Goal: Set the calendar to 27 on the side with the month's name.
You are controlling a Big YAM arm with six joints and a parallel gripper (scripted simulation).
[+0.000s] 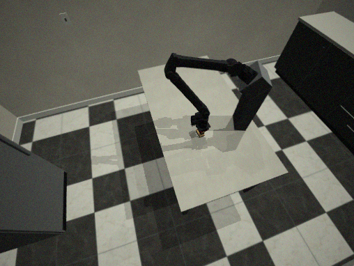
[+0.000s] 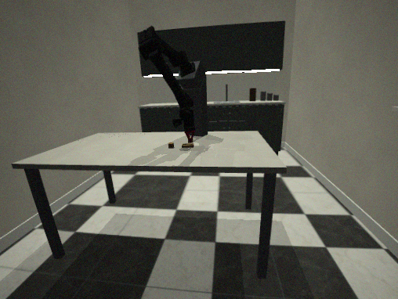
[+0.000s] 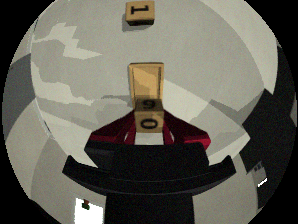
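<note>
My hand is 40 mm above the wooden tray and 20 mm to the left of it.
</note>
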